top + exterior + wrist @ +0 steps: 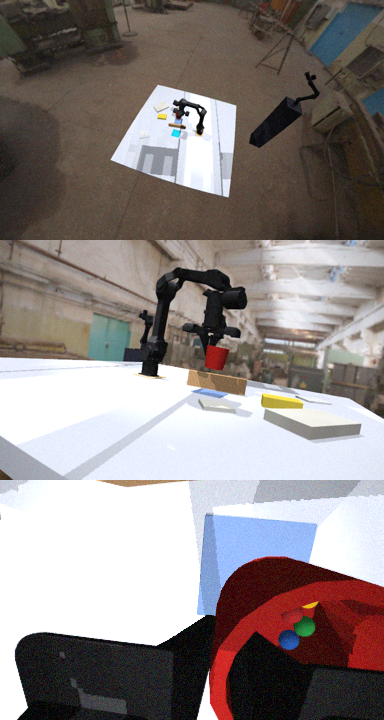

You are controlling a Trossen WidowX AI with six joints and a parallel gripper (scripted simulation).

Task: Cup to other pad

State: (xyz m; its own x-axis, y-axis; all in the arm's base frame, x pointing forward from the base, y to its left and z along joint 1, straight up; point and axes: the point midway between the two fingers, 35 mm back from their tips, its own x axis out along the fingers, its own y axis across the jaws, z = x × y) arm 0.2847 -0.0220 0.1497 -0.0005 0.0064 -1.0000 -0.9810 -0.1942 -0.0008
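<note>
Right now my gripper tip is 40 mm short of the blue marble, 20 mm above it and 10 mm to the left of it. The rest, counted from my gripper tip: blue pad (130 mm below, 30 mm ahead); green marble (50 mm ahead, 20 mm below); red cup (30 mm ahead).
</note>
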